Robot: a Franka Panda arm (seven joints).
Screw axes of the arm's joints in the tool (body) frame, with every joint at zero. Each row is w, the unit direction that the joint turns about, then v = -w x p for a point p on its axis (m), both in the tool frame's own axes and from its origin. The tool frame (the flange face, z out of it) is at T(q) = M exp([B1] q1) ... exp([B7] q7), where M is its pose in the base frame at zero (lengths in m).
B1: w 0 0 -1 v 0.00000 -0.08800 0.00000
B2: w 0 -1 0 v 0.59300 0.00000 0.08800
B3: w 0 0 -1 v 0.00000 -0.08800 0.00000
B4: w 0 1 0 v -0.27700 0.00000 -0.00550
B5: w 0 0 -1 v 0.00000 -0.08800 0.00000
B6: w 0 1 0 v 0.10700 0.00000 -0.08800
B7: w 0 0 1 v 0.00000 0.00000 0.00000
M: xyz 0.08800 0.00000 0.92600 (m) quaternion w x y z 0 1 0 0
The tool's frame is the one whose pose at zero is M.
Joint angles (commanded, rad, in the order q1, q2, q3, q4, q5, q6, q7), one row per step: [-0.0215 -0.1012 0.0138 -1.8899 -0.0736 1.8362 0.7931]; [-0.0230 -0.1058 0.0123 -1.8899 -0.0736 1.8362 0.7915]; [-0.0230 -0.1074 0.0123 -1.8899 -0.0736 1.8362 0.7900]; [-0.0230 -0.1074 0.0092 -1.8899 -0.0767 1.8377 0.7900]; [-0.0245 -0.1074 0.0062 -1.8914 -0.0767 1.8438 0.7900]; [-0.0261 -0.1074 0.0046 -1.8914 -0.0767 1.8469 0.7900]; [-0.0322 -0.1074 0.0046 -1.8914 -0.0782 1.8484 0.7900]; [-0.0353 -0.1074 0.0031 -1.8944 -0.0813 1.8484 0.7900]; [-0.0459 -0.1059 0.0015 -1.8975 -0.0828 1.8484 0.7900]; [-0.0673 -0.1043 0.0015 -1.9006 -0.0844 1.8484 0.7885]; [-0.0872 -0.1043 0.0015 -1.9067 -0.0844 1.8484 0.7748]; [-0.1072 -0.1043 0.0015 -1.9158 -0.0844 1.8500 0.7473]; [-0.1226 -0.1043 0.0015 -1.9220 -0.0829 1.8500 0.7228]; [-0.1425 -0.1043 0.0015 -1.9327 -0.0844 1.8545 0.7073]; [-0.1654 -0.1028 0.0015 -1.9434 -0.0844 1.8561 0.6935]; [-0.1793 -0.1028 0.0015 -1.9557 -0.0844 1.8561 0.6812]
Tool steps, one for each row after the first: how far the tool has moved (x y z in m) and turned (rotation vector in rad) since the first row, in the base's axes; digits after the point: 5 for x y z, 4 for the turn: [-0.00104 -0.00161 0.00246 0.0000 -0.0045 -0.0014]; [-0.00139 -0.00161 0.00332 -0.0001 -0.0060 0.0001]; [-0.00128 -0.00356 0.00348 -0.0028 -0.0074 -0.0022]; [-0.00088 -0.00599 0.00332 -0.0025 -0.0120 -0.0062]; [-0.00062 -0.00771 0.00361 -0.0023 -0.0151 -0.0092]; [-0.00058 -0.01108 0.00376 -0.0039 -0.0166 -0.0149]; [-0.00099 -0.01381 0.00232 -0.0067 -0.0135 -0.0188]; [-0.00132 -0.02049 0.00001 -0.0079 -0.0088 -0.0306]; [-0.00208 -0.03205 -0.00234 -0.0095 -0.0039 -0.0501]; [-0.00368 -0.04260 -0.00531 -0.0098 0.0034 -0.0564]; [-0.00569 -0.05313 -0.00957 -0.0103 0.0132 -0.0488]; [-0.00742 -0.06108 -0.01259 -0.0091 0.0212 -0.0401]; [-0.00975 -0.07155 -0.01734 -0.0100 0.0288 -0.0438]; [-0.01261 -0.08341 -0.02316 -0.0086 0.0405 -0.0527]; [-0.01555 -0.09039 -0.02908 -0.0068 0.0537 -0.0543]
